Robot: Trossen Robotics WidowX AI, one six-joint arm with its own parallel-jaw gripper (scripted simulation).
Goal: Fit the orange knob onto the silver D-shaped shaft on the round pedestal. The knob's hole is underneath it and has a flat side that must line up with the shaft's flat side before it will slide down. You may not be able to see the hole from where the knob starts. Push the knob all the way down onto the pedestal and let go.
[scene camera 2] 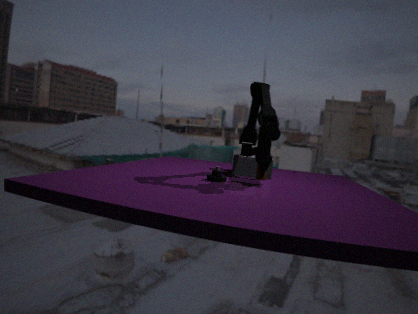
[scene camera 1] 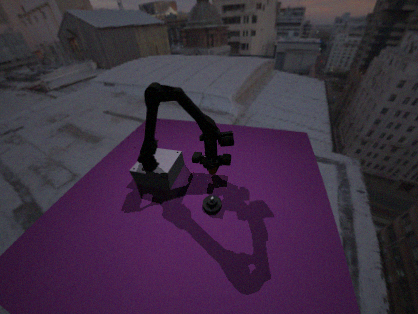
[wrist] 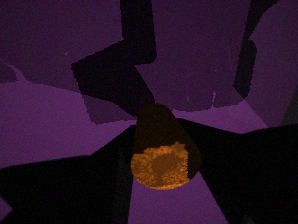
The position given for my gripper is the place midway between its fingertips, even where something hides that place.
Note:
My gripper [wrist: 156, 125] holds an orange knob.

